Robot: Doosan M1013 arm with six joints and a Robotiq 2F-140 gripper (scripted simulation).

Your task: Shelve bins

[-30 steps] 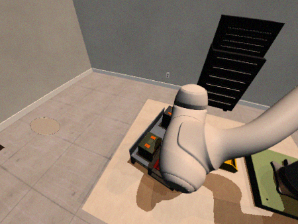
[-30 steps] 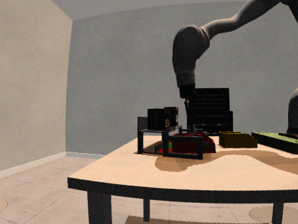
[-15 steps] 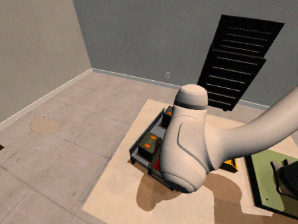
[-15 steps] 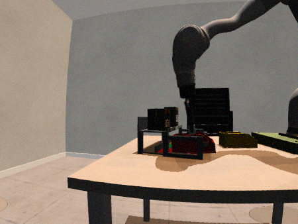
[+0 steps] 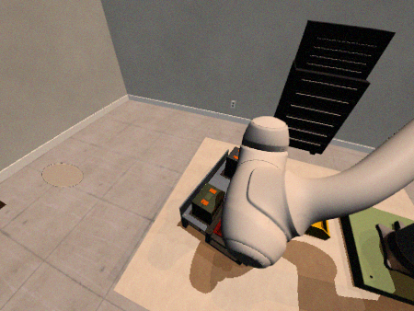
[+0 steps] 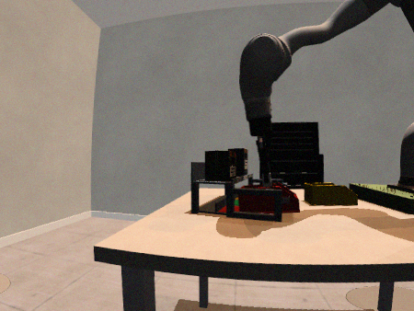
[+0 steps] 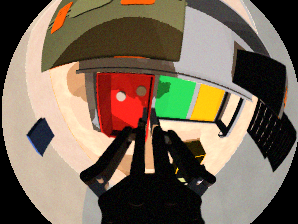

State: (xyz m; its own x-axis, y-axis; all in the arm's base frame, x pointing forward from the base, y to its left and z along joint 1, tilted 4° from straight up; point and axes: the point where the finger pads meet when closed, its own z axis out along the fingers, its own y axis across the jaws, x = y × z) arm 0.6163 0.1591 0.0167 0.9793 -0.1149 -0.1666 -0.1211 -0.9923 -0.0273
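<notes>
The red bin lies 50 mm to the left of my hand and 40 mm below it. The rest, counted from my hand: yellow bin: 250 mm behind, 150 mm to the right, 60 mm below; dark box: 200 mm to the right, 120 mm ahead, 70 mm above.
</notes>
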